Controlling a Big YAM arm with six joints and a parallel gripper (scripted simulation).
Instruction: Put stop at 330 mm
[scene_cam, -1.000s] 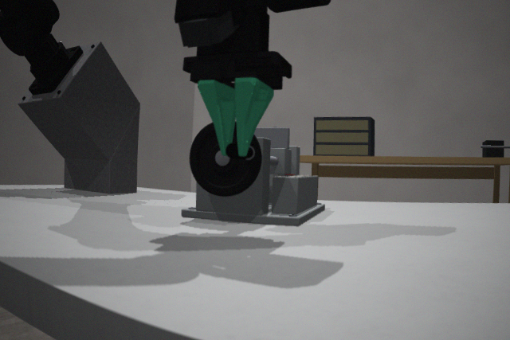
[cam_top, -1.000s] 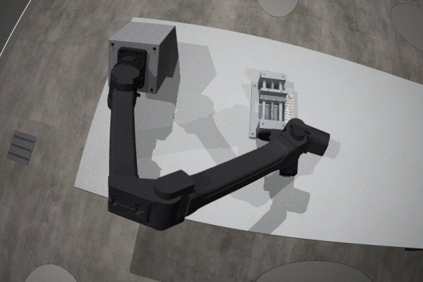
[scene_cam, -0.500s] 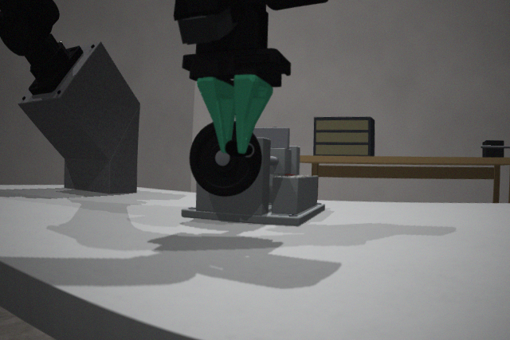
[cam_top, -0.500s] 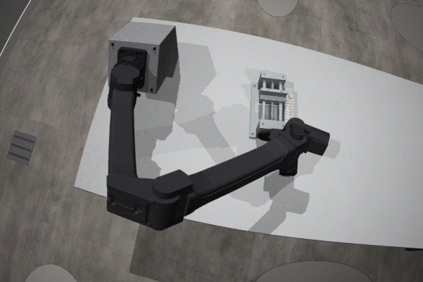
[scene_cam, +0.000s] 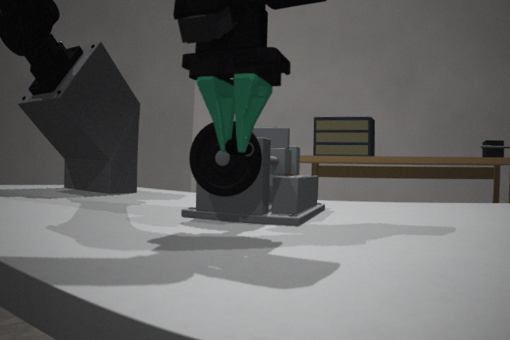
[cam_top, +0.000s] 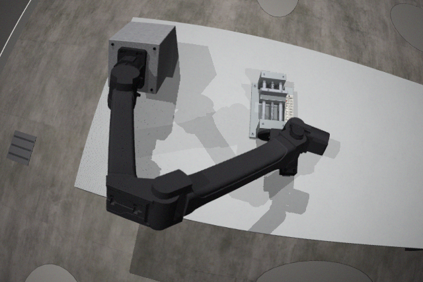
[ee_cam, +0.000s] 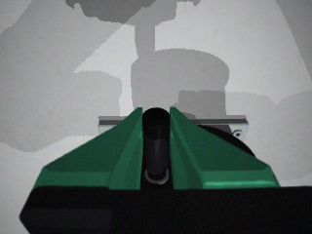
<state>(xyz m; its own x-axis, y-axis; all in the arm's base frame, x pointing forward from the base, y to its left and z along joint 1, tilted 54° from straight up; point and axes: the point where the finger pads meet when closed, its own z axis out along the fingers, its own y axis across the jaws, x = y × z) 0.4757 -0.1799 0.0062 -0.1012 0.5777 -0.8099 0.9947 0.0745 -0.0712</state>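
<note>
My hand is 2 cm to the right of the black crank handle. Round my hand: grey stop (4 cm behind, 18 cm to the left); then black handwheel (1 cm behind, 3 cm to the left, 1 cm below).
</note>
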